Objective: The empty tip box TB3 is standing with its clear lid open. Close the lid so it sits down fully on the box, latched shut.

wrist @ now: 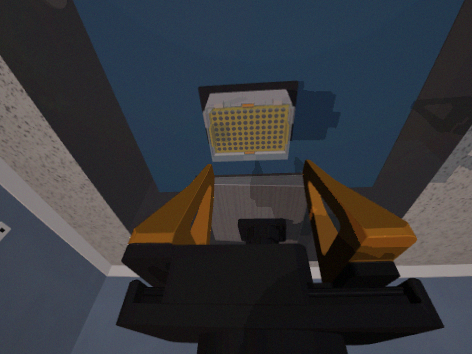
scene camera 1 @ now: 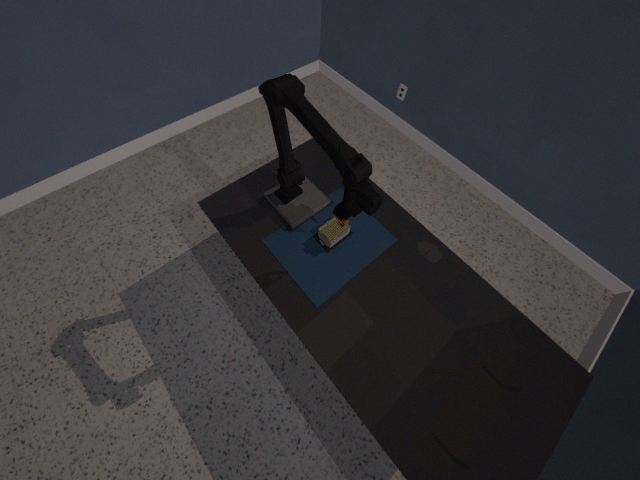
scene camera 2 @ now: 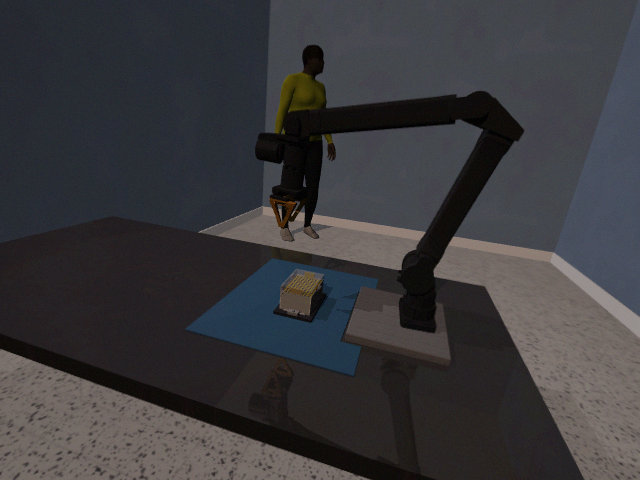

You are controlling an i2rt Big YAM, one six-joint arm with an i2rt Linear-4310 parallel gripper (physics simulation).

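Where they show: gripper, fingertip midpoint: (wrist: 257,168) (scene camera 1: 348,221) (scene camera 2: 286,224); arm's base, origin of the base link: (wrist: 262,228) (scene camera 1: 288,193) (scene camera 2: 415,316).
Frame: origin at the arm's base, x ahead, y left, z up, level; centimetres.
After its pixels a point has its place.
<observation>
The tip box TB3 (scene camera 1: 333,235) {z 5.2, x 33.5, y -3.4 cm} (scene camera 2: 295,302) {z 1.2, x 31.4, y 6.1 cm} (wrist: 250,97) {z 0.9, x 35.2, y -0.7 cm} stands upright on a thin dark base, its yellow perforated top showing. Its clear lid (scene camera 2: 316,274) {z 5.2, x 28.4, y -4.5 cm} (wrist: 250,157) {z 5.2, x 27.4, y 0.2 cm} lies low over the top, with pale clear edges around the yellow rack and orange tabs at two opposite sides in the wrist view. The lid looks down and roughly level; whether it is fully seated or latched cannot be told. My gripper (scene camera 1: 347,220) {z 19.7, x 37.3, y -1.2 cm} (scene camera 2: 288,223) {z 19.7, x 37.3, y -1.2 cm} (wrist: 257,168) {z 19.7, x 37.3, y -1.2 cm} is open and empty, well above the box and apart from it. In the wrist view, the box shows beyond the fingertips.
The box's base rests on a blue mat (scene camera 1: 323,284) {z -2.5, x 44.6, y -20.2 cm} (scene camera 2: 232,325) {z -2.5, x 44.3, y 15.7 cm} (wrist: 195,40) {z -2.5, x 43.1, y 6.1 cm} on a dark table (scene camera 1: 413,310) {z -2.8, x 78.8, y -1.1 cm} (scene camera 2: 103,289) {z -2.8, x 85.0, y 11.1 cm}. My arm's pale base plate (scene camera 1: 297,209) {z 0.3, x 10.2, y -3.6 cm} (scene camera 2: 379,320) {z -0.2, x 9.5, y 4.9 cm} (wrist: 230,205) {z -0.4, x 9.7, y 6.9 cm} is beside the mat. A person in yellow (scene camera 2: 306,93) stands beyond the table.
</observation>
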